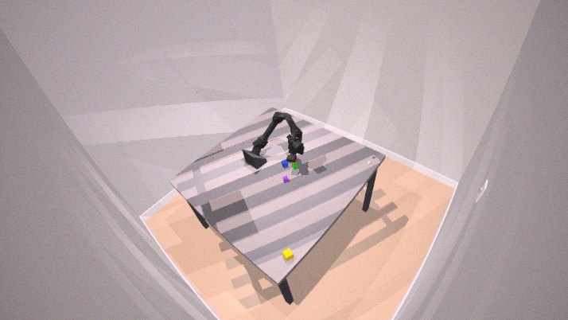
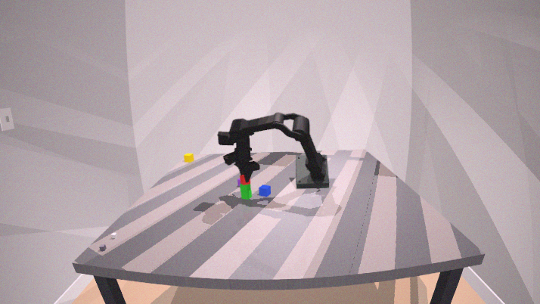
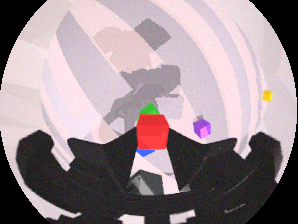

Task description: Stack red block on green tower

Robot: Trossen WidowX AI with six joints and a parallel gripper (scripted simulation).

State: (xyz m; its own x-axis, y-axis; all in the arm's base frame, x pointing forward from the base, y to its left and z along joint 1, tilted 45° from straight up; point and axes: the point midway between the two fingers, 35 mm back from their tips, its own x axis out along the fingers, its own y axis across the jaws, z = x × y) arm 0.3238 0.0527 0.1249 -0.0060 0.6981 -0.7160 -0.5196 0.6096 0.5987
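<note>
My gripper tip is now 1 cm below the red block. Also, from my gripper tip: yellow block (48 cm ahead, 57 cm to the right, 5 cm below); then blue block (8 cm behind, 3 cm to the right, 6 cm below); then purple block (4 cm ahead, 14 cm to the right, 6 cm below).
</note>
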